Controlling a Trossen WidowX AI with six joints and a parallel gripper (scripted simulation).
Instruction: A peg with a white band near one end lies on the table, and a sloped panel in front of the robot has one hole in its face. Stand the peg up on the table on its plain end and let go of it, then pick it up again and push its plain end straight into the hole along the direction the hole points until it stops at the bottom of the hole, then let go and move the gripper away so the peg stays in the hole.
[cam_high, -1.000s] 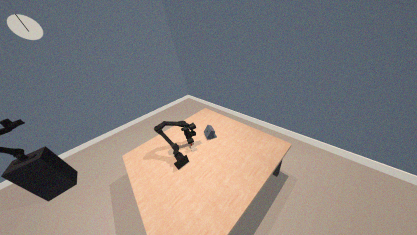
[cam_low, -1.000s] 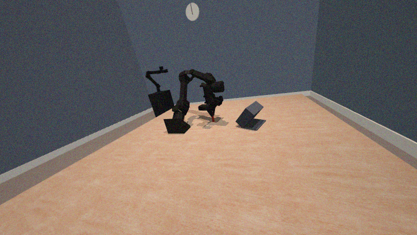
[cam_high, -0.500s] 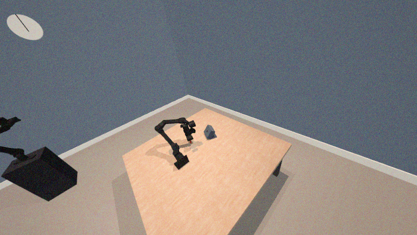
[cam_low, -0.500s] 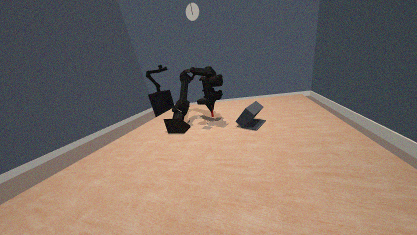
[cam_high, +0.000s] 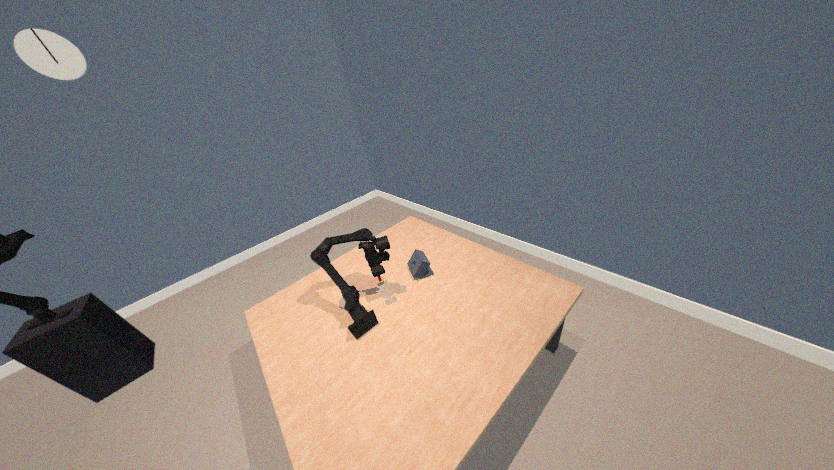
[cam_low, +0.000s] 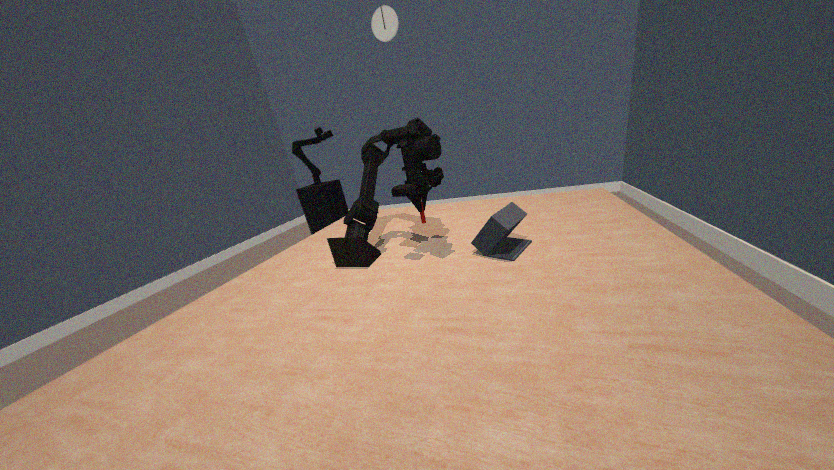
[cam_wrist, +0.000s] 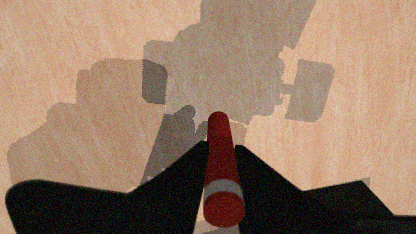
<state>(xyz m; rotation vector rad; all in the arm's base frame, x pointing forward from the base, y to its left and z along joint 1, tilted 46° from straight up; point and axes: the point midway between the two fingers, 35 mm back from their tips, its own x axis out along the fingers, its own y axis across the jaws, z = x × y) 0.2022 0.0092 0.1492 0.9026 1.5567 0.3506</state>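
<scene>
My gripper tip is 23 cm short of the grey sloped panel, 6 cm to the left of it and 6 cm above it. Round my gripper tip: red peg 2 cm above.
</scene>
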